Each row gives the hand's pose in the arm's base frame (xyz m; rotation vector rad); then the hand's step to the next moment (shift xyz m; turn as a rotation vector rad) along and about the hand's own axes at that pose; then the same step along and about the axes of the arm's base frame.
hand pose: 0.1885 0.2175 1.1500 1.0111 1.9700 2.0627
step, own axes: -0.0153 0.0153 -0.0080 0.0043 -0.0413 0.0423
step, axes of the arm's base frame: 0.0130 -0.0169 0.0089 0.0044 0.0441 -0.0393
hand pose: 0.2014 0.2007 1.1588 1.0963 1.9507 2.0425
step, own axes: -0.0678 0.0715 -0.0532 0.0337 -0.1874 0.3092
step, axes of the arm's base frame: 0.0478 -0.0924 0.0413 0.0750 0.3046 -0.1829
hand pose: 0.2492 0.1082 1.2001 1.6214 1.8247 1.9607
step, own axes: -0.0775 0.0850 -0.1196 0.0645 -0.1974 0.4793
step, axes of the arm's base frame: 0.0084 -0.1612 0.0385 0.1661 0.4499 -0.2071
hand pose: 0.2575 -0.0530 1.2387 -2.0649 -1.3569 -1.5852
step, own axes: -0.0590 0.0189 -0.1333 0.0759 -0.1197 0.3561
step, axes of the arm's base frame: -0.0734 -0.1270 0.0103 0.1438 0.3341 -0.1208
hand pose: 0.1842 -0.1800 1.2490 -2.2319 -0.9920 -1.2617
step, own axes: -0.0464 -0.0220 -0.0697 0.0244 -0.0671 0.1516
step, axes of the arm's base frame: -0.0726 -0.0470 -0.0037 0.0466 0.1500 -0.0583
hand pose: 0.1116 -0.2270 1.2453 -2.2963 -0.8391 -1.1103
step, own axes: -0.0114 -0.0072 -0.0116 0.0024 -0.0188 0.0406
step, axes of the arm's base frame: -0.0167 -0.0058 -0.0016 0.0099 0.0394 -0.0189
